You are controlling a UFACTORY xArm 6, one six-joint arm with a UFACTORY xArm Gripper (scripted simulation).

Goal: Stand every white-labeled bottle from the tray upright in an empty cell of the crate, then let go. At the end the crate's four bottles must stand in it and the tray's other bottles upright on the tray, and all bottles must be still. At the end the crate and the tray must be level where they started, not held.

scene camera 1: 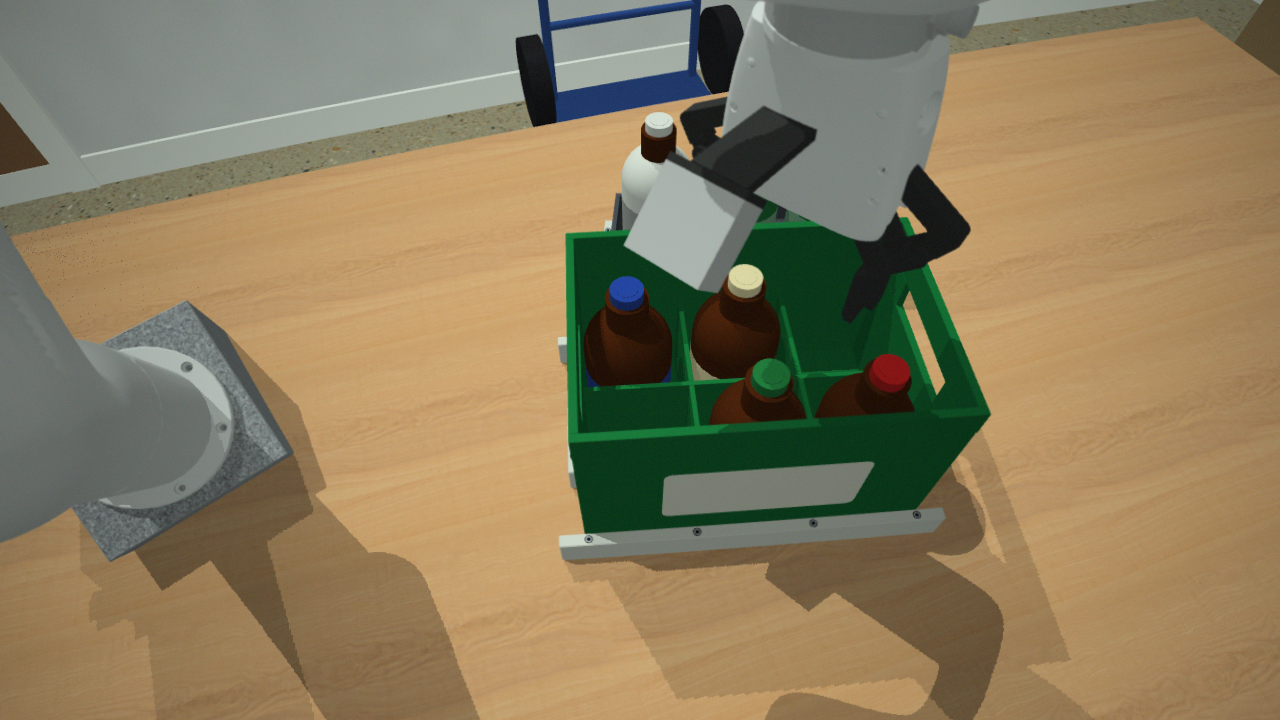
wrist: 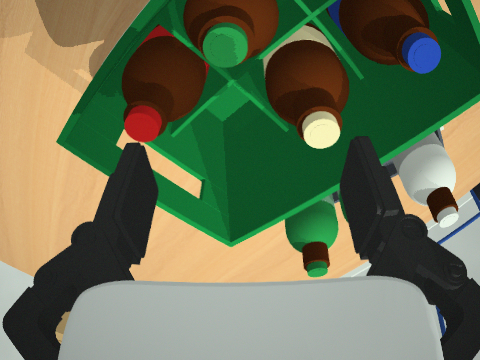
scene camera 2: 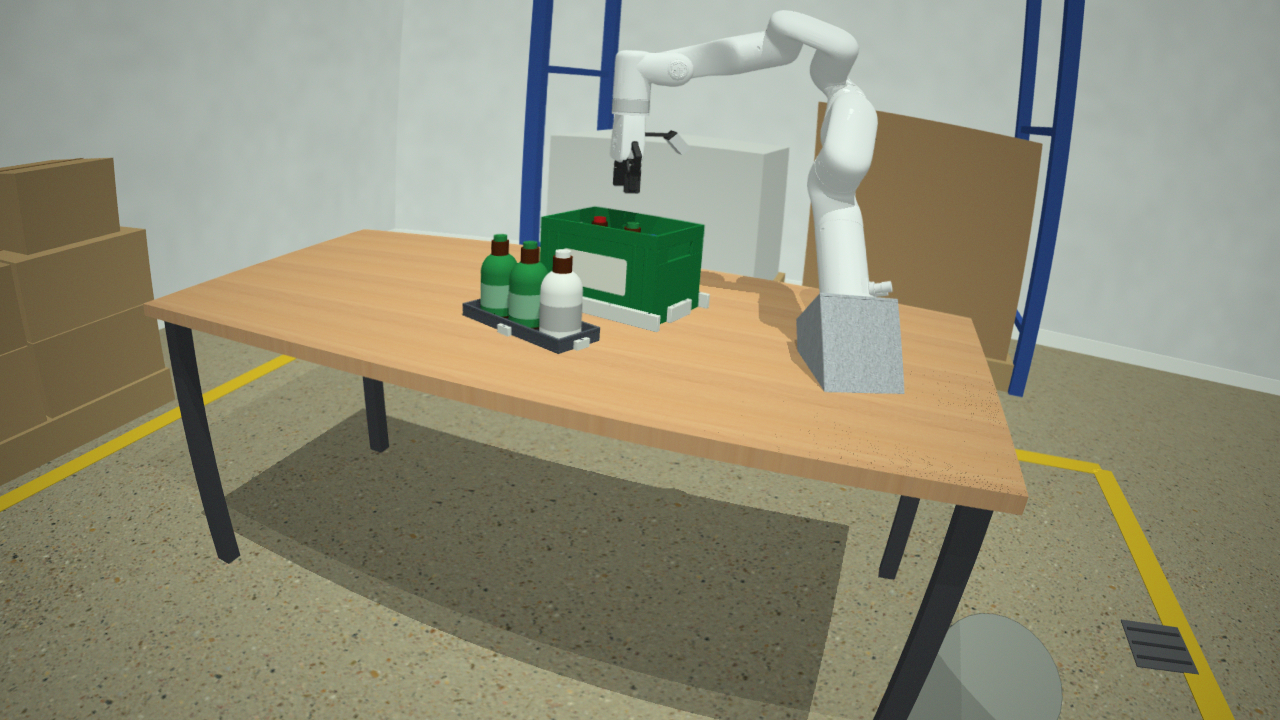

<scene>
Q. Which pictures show the green crate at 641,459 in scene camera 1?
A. Scene camera 1, the wrist view and scene camera 2: all of them.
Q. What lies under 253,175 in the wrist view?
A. A green crate.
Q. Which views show my gripper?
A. Scene camera 1, the wrist view and scene camera 2: all of them.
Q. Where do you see a green bottle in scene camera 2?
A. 495,270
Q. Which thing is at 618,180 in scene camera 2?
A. My gripper.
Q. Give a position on a dark tray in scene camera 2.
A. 472,311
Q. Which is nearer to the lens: the brown bottle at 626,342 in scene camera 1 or the white-labeled bottle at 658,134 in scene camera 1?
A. The brown bottle.
</scene>
